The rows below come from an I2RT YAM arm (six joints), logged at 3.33 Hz.
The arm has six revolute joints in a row. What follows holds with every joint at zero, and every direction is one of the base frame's. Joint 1 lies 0.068 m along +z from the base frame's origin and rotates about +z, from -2.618 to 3.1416 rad. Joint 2 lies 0.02 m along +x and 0.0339 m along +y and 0.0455 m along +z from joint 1 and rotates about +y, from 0 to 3.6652 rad. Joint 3 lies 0.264 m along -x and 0.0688 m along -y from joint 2 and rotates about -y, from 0 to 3.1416 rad. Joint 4 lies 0.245 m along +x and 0.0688 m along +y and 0.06 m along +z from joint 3 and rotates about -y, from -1.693 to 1.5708 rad. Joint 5 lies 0.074 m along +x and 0.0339 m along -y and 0.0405 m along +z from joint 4 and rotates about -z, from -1.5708 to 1.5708 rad. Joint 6 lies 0.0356 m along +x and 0.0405 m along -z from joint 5 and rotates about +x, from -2.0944 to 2.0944 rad. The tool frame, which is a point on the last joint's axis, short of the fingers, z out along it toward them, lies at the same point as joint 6; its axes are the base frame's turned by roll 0, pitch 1.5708 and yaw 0 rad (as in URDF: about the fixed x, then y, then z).
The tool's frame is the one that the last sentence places.
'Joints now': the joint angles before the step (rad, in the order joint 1, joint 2, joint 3, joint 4, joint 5, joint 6). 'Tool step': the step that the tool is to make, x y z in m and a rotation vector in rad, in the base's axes. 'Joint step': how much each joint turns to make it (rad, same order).
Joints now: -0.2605 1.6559 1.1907 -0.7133 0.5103 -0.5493
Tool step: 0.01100 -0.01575 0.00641 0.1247 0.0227 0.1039
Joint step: -0.0514 0.0523 0.0953 -0.0539 -0.1636 -0.1110
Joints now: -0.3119 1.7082 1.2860 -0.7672 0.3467 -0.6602
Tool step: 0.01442 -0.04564 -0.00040 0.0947 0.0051 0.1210
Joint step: -0.1200 0.1095 0.1340 -0.0129 -0.1717 -0.1969
